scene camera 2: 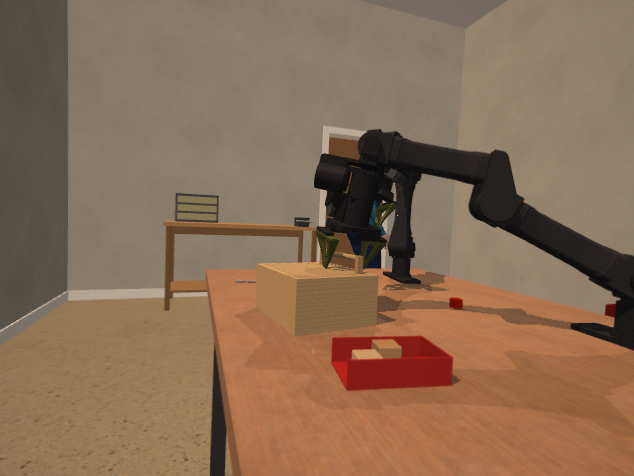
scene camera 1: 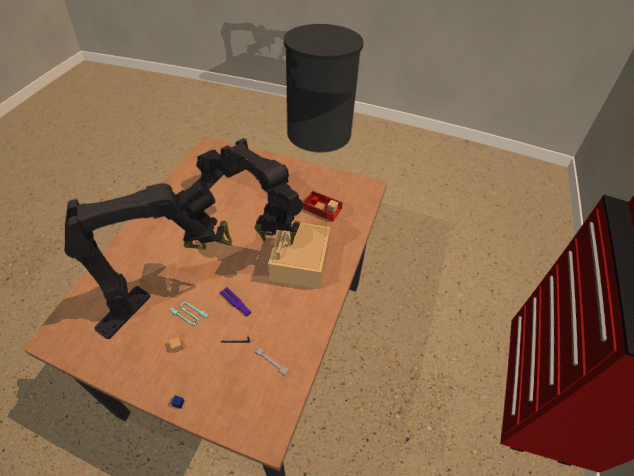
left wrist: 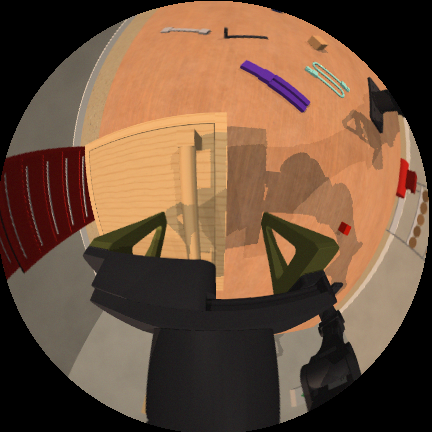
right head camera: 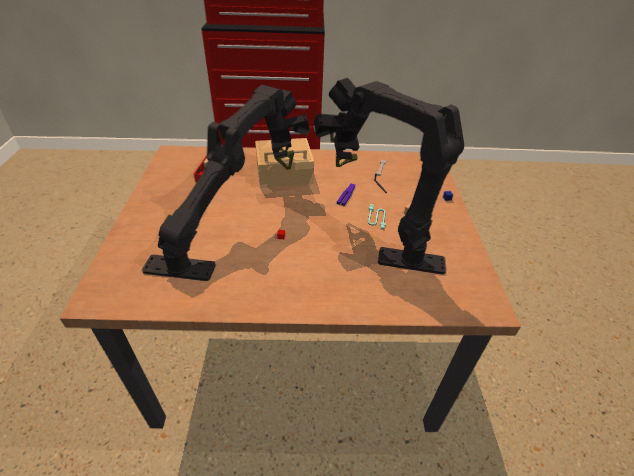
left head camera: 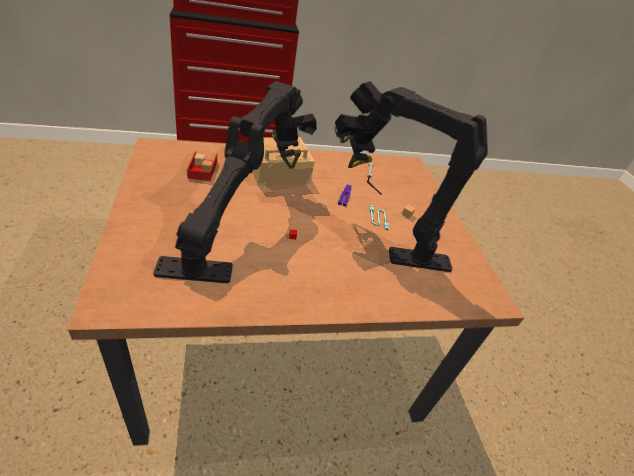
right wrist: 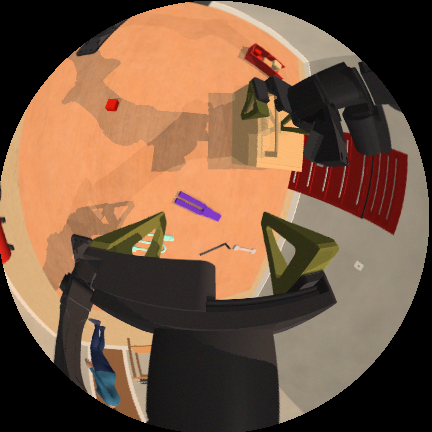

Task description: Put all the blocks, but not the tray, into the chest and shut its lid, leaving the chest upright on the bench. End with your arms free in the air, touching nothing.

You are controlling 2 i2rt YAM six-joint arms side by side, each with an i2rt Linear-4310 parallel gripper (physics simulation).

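Places are measured from the left arm's base along level axes (x ahead, y left, z up), in millimetres.
Pixels of known places: left gripper, fingertip midpoint: (scene camera 2: 344, 268) (scene camera 1: 278, 242) (left wrist: 213, 216) (right head camera: 287, 161) (left head camera: 288, 160) (right wrist: 261, 121); right gripper, fingertip midpoint: (scene camera 1: 218, 245) (right head camera: 335, 153) (left head camera: 345, 155) (right wrist: 213, 216); left arm's base at its link origin: (scene camera 1: 210, 179) (right head camera: 179, 268) (left head camera: 194, 270); right arm's base at its link origin: (scene camera 2: 400, 278) (scene camera 1: 123, 312) (right head camera: 411, 261) (left head camera: 419, 260) (right wrist: 85, 264).
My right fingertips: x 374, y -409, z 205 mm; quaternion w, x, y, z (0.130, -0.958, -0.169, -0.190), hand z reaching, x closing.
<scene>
Ahead of a thing's pixels: the offset from my right fingertips to its middle. "spot": to the spot under its first point.
The pale wooden chest {dy +201, dx +177, dz -139 mm} (left head camera: 284, 175) (scene camera 1: 296, 274) (scene camera 2: 335, 306) stands upright, lid shut. My left gripper (scene camera 2: 345, 263) (left wrist: 213, 216) is open over the lid, fingers either side of its bar handle {spot: dy +149, dx +127, dz -73 mm} (left wrist: 189, 190); contact is unclear. My right gripper (right wrist: 213, 216) is open and empty in the air. The red tray {dy +477, dx +129, dz -187 mm} (scene camera 1: 320, 213) (scene camera 2: 399, 374) holds two wooden blocks {dy +460, dx +125, dz -187 mm} (scene camera 2: 386, 348) {dy +495, dx +165, dz -187 mm} (scene camera 2: 366, 354) and a red block {dy +496, dx +86, dz -192 mm} (scene camera 1: 314, 198). On the bench lie another red block {dy +143, dx -193, dz -194 mm} (left head camera: 292, 234) (right wrist: 112, 104), a wooden block {dy -274, dx -3, dz -189 mm} (left head camera: 408, 211) (scene camera 1: 175, 343) and a blue block {dy -416, dx +111, dz -192 mm} (right head camera: 448, 195) (scene camera 1: 177, 401). The chest's inside is hidden.
Purple pliers {dy -49, dx +70, dz -199 mm} (left head camera: 345, 194) (scene camera 1: 235, 301), a turquoise cable {dy -159, dx -42, dz -201 mm} (left head camera: 378, 217), a black hex key {dy -170, dx +147, dz -189 mm} (scene camera 1: 235, 340) and a grey wrench {dy -173, dx +280, dz -202 mm} (scene camera 1: 271, 361) lie on the bench. A red drawer cabinet (left head camera: 233, 56) stands behind the bench, and a dark bin (scene camera 1: 322, 92) stands on the floor.
</scene>
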